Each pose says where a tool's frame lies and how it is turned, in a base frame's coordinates. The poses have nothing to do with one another.
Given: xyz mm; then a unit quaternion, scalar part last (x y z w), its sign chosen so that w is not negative.
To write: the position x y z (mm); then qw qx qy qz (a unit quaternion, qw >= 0). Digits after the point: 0 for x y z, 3 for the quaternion.
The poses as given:
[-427 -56 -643 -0.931 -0.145 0.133 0.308]
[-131 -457 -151 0.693 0.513 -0.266 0.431]
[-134 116 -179 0.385 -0.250 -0.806 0.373]
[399 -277 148 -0.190 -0.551 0.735 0.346]
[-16 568 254 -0.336 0.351 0.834 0.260]
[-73 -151 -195 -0.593 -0.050 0.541 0.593]
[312 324 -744 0.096 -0.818 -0.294 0.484]
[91 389 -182 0.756 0.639 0.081 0.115]
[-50 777 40 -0.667 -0.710 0.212 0.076]
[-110 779 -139 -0.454 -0.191 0.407 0.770]
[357 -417 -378 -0.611 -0.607 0.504 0.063]
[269 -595 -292 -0.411 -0.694 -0.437 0.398]
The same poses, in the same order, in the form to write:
[-427 -56 -643 0.308 -0.931 -0.145 0.133]
[-131 -457 -151 0.431 0.693 0.513 -0.266]
[-134 116 -179 0.373 0.385 -0.250 -0.806]
[399 -277 148 0.346 -0.190 -0.551 0.735]
[-16 568 254 0.260 -0.336 0.351 0.834]
[-73 -151 -195 0.593 -0.593 -0.050 0.541]
[312 324 -744 0.484 0.096 -0.818 -0.294]
[91 389 -182 0.115 0.756 0.639 0.081]
[-50 777 40 0.076 -0.667 -0.710 0.212]
[-110 779 -139 0.770 -0.454 -0.191 0.407]
[357 -417 -378 0.063 -0.611 -0.607 0.504]
[269 -595 -292 0.398 -0.411 -0.694 -0.437]

